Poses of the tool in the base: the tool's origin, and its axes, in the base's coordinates. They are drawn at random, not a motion.
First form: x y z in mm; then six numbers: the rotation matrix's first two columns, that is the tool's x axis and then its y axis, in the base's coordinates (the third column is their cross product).
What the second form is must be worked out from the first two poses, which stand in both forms.
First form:
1: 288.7 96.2 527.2 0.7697 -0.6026 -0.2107 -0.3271 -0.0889 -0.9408
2: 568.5 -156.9 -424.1 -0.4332 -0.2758 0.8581 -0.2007 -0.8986 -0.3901
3: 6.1 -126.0 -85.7 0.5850 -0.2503 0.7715 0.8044 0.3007 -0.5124
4: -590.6 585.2 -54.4 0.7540 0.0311 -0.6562 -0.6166 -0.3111 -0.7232
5: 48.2 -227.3 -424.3 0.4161 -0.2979 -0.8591 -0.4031 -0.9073 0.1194
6: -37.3 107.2 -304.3 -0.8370 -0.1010 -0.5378 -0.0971 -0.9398 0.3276
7: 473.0 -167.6 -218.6 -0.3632 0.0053 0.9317 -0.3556 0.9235 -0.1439
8: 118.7 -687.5 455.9 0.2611 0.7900 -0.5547 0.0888 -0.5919 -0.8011
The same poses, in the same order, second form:
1: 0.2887 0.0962 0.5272 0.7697 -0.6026 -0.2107 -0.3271 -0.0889 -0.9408
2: 0.5685 -0.1569 -0.4241 -0.4332 -0.2758 0.8581 -0.2007 -0.8986 -0.3901
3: 0.0061 -0.1260 -0.0857 0.5850 -0.2503 0.7715 0.8044 0.3007 -0.5124
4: -0.5906 0.5852 -0.0544 0.7540 0.0311 -0.6562 -0.6166 -0.3111 -0.7232
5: 0.0482 -0.2273 -0.4243 0.4161 -0.2979 -0.8591 -0.4031 -0.9073 0.1194
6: -0.0373 0.1072 -0.3043 -0.8370 -0.1010 -0.5378 -0.0971 -0.9398 0.3276
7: 0.4730 -0.1676 -0.2186 -0.3632 0.0053 0.9317 -0.3556 0.9235 -0.1439
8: 0.1187 -0.6875 0.4559 0.2611 0.7900 -0.5547 0.0888 -0.5919 -0.8011
